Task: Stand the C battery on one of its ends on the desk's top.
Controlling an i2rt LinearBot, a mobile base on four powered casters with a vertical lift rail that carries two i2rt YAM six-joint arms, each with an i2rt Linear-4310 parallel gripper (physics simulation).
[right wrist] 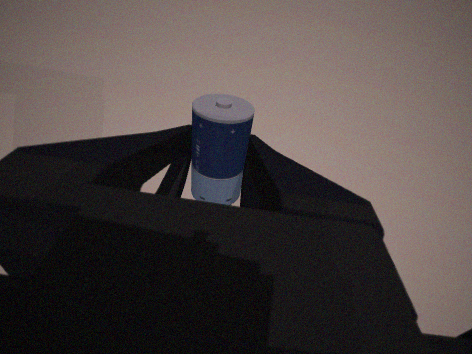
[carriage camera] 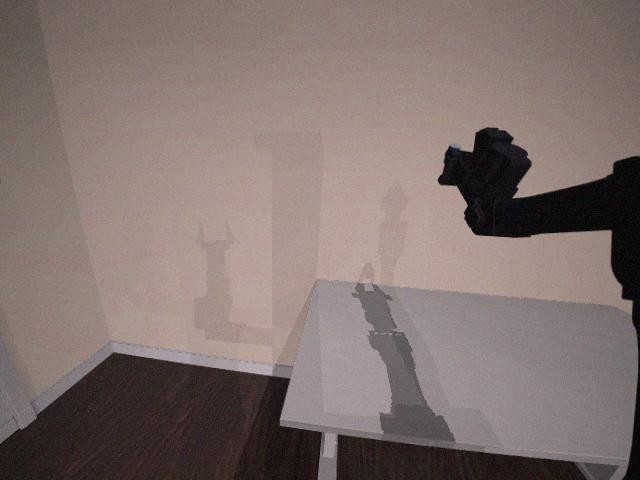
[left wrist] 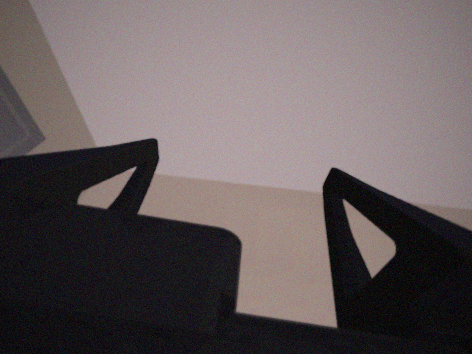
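Observation:
The C battery is dark blue with a light blue band and a pale end with a small round nub. My right gripper is shut on it, one finger on each side of its body, and holds it high above the white desk. The nub end faces away from the palm in the right wrist view. My left gripper is open with its fingers wide apart and empty; it does not show in the carriage camera.
A beige wall stands behind the desk, with arm shadows on it and on the desk's top. Dark wood floor lies left of the desk, with a pale skirting board along the wall. A grey panel shows at the left wrist view's left edge.

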